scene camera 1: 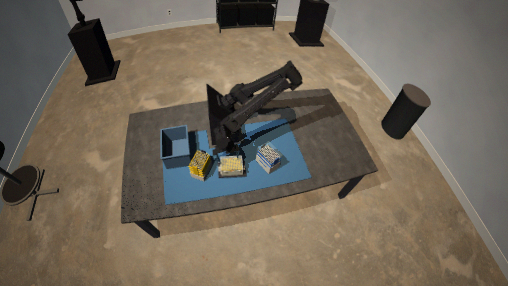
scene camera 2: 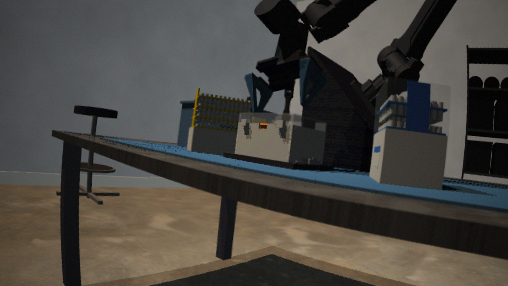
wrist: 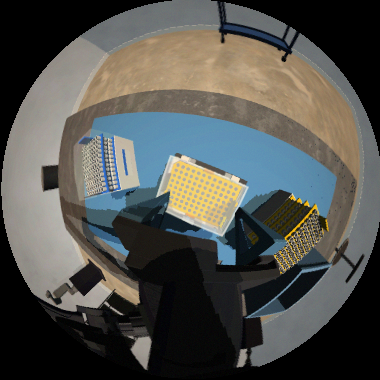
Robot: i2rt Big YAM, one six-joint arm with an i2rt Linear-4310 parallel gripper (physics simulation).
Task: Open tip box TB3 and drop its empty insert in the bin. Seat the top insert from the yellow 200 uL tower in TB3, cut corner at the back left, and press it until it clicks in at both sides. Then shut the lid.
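Note:
Tip box TB3 [scene camera 1: 231, 165] [scene camera 2: 262, 142] [wrist: 202, 192] stands on a dark base on the mat. A yellow perforated insert shows through its clear lid, which appears down over it. Two latches and an orange mark show on its front in scene view 2. The yellow 200 uL tower [scene camera 1: 200, 164] [scene camera 2: 220, 112] [wrist: 298, 235] stands beside it, with several yellow inserts stacked. The blue bin [scene camera 1: 177, 161] [scene camera 2: 185, 120] [wrist: 307, 287] is behind the tower. My gripper [scene camera 2: 280, 107] [wrist: 204, 202] is open and empty, with its fingers at the rear of the box, near lid height. Exact contact is unclear.
A blue-and-white tip tower [scene camera 1: 269, 157] [scene camera 2: 409, 157] [wrist: 107, 165] with a clear cover stands on the other side of the box. A dark upright panel [scene camera 1: 214, 115] [scene camera 2: 345, 115] stands behind the box, close to the arm. The blue mat [scene camera 1: 190, 192] [wrist: 210, 135] lies under the boxes.

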